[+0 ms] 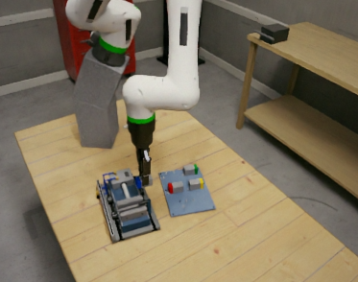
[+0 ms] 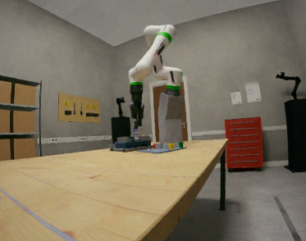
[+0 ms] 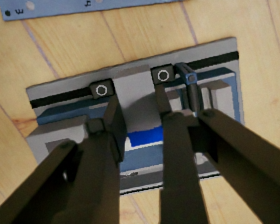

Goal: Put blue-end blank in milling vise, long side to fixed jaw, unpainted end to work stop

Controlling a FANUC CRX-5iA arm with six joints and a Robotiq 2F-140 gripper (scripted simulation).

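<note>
Now: the light grey jaw block 10 cm below my hand, 9 cm to the right of it and 6 cm ahead of it. Also, from my hand: red-ended blank 15 cm to the left, 15 cm below, 2 cm ahead; then dark work stop rod 9 cm below, 5 cm ahead, 4 cm to the right; then hose-end block 13 cm behind, 10 cm below, 3 cm to the right.
</note>
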